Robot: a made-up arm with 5 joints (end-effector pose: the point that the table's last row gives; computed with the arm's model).
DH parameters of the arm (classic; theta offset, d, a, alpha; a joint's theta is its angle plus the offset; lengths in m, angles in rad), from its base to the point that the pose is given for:
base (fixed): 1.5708 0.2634 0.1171 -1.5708
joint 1: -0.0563 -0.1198 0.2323 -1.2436
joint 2: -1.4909 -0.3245 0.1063 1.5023
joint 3: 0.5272 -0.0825 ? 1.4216
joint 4: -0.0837 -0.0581 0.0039 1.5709
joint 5: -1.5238 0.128 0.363 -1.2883
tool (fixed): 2.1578 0.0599 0 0
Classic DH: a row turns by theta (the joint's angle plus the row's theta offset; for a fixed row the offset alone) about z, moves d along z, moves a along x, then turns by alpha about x.
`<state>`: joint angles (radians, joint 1 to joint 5).
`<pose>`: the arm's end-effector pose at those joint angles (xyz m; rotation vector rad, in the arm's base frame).
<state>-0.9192 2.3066 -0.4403 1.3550 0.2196</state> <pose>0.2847 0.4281 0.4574 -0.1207 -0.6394 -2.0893</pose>
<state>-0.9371 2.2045 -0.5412 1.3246 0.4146</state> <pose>0.2822 0.4501 0.5755 0.0334 -0.3357 -2.1389</pose>
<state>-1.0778 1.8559 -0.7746 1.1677 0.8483</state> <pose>0.2215 0.3093 0.8838 0.5045 0.4979 -1.9819</pose>
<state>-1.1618 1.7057 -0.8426 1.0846 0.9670</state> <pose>0.1870 0.1901 0.9567 0.6684 0.7784 -1.8268</pose>
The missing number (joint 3, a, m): -0.0357
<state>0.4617 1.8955 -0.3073 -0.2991 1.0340</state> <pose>0.6210 0.4530 0.1243 0.8446 1.2018 2.3313</pose>
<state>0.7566 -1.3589 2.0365 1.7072 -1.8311</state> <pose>-0.1974 0.6410 0.3379 -1.5290 -0.7200 -0.8880</pose>
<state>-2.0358 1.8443 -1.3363 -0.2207 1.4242</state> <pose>0.6765 -0.4177 0.4162 -0.2618 3.0423 -0.4209</pose>
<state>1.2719 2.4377 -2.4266 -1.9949 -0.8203</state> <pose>0.5597 0.5739 -0.2269 2.0400 -0.5776 1.6641</pose>
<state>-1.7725 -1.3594 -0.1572 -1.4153 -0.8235</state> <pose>0.2262 0.0082 0.6747 1.2915 -0.0015 -2.8146</pose>
